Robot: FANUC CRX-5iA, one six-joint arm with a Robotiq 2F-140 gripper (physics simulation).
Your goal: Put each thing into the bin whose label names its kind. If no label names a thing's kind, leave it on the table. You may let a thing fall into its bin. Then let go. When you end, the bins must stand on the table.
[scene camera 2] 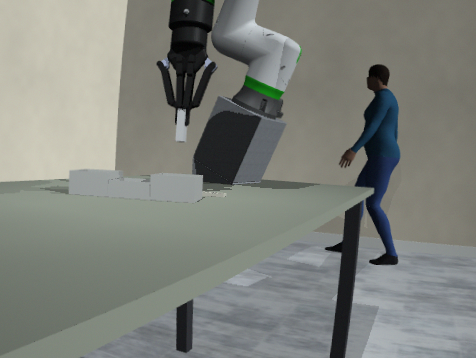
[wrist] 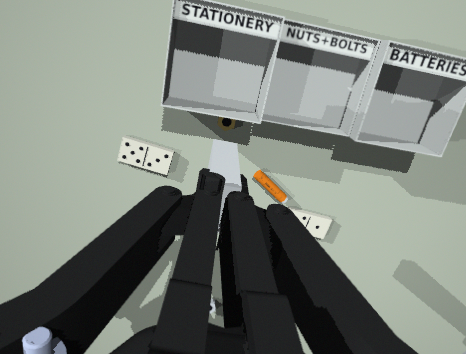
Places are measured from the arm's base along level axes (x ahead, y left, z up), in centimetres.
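Where they show: gripper, fingertip midpoint: [scene camera 2: 180, 141] [wrist: 221, 160]; arm's base, origin of the base link: [scene camera 2: 253, 109].
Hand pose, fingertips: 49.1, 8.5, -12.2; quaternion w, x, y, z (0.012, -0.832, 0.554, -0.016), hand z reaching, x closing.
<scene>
Each offset is from my fingertips to the top centre of the thing, as dx, dy, dz. "spot": to the spot under its first point. Level surfaces: height alone.
My gripper [scene camera 2: 181, 134] [wrist: 221, 160] is shut and empty, pointing down high above the table. In the wrist view, a brass nut {+0.5, -0.5, -10.2} [wrist: 220, 125] lies against the near side of the STATIONERY bin {spot: +1.1, +1.5, -6.6} [wrist: 212, 113], just beyond the fingertips. An orange battery {-2.8, -8.3, -10.0} [wrist: 270, 186] lies right of the fingertips. One domino {-6.9, +4.2, -10.4} [wrist: 146, 155] lies to the left; another domino {-4.1, -14.1, -10.4} [wrist: 317, 223] lies right of the battery, partly hidden by a finger link. The NUTS+BOLTS bin {+8.1, -4.5, -6.4} [wrist: 307, 128] stands in the middle, the BATTERIES bin {spot: +8.0, -14.5, -7.6} [wrist: 400, 145] at the right. I see no thing inside the bins.
The three bins stand in a touching or nearly touching row on the green table {dz -11.1} [scene camera 2: 225, 235]. A small pale shiny thing {-19.6, -11.4, -10.2} [wrist: 212, 305] shows between the gripper's links; I cannot tell what it is. A person [scene camera 2: 382, 125] stands beyond the table at the right.
</scene>
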